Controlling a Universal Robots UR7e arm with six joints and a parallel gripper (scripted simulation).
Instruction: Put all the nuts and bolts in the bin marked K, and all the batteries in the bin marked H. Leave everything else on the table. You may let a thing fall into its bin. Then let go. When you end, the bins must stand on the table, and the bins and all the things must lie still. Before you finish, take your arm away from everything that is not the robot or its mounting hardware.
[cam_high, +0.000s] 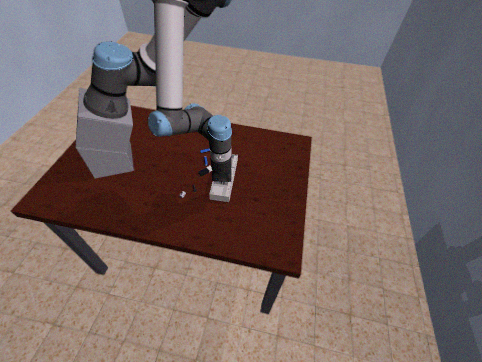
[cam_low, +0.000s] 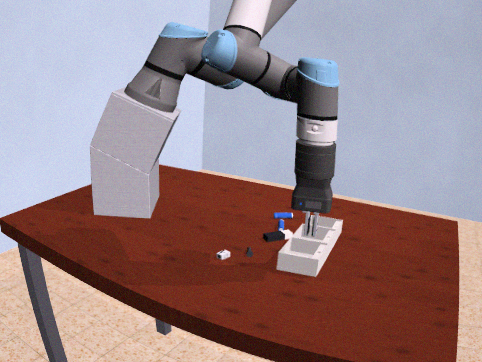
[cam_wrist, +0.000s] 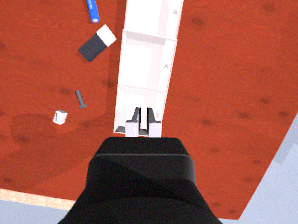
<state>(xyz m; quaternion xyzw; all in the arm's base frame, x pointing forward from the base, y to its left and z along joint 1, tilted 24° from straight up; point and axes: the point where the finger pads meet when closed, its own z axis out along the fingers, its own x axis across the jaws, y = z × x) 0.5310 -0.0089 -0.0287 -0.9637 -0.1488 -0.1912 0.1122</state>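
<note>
My gripper is now 2 cm past the white three-compartment bin, 7 cm to the right of it and 7 cm above it. The rest, counted from my hand: dark bolt: 12 cm behind, 4 cm to the right, 8 cm below; small white piece: 15 cm behind, 8 cm to the right, 8 cm below.
</note>
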